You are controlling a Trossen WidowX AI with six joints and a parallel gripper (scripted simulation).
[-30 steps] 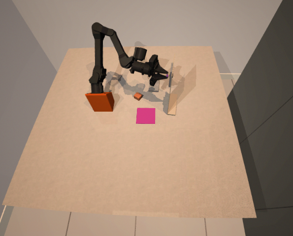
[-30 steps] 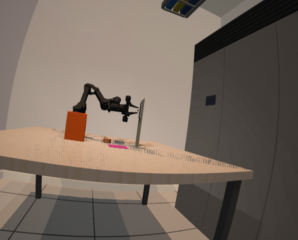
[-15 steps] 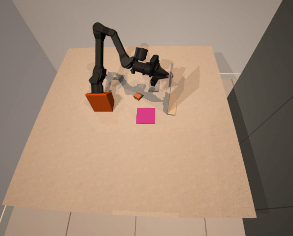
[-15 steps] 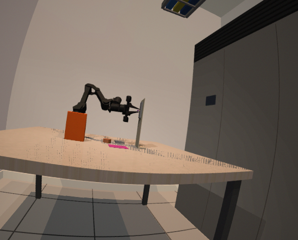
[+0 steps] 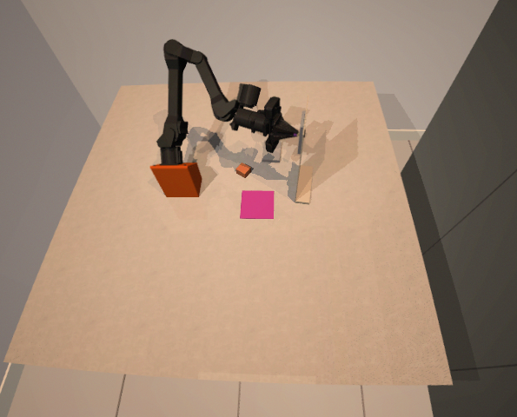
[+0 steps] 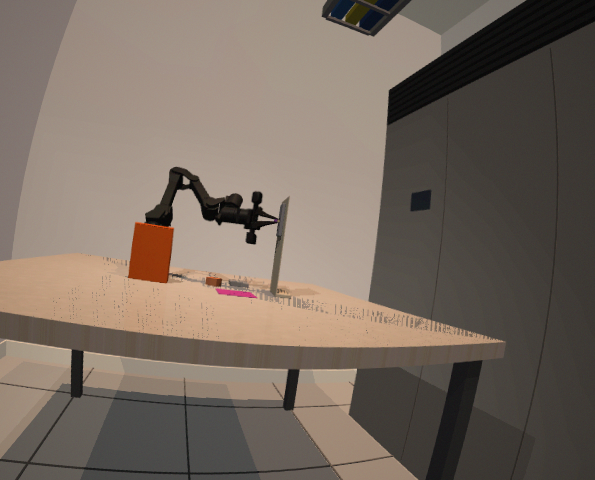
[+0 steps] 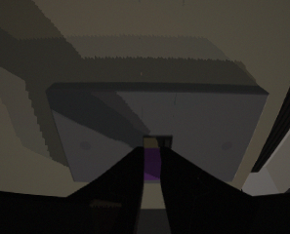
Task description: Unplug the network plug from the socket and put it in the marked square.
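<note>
Now: gripper tip 130 mm past the marked square, 90 mm to the left of it and 260 mm above it. Also, from my gripper tip: plug: right at my gripper tip; small grey frame-like piece: 80 mm behind, 160 mm to the left, 250 mm below; upright grey panel: 20 mm ahead, 100 mm below.
</note>
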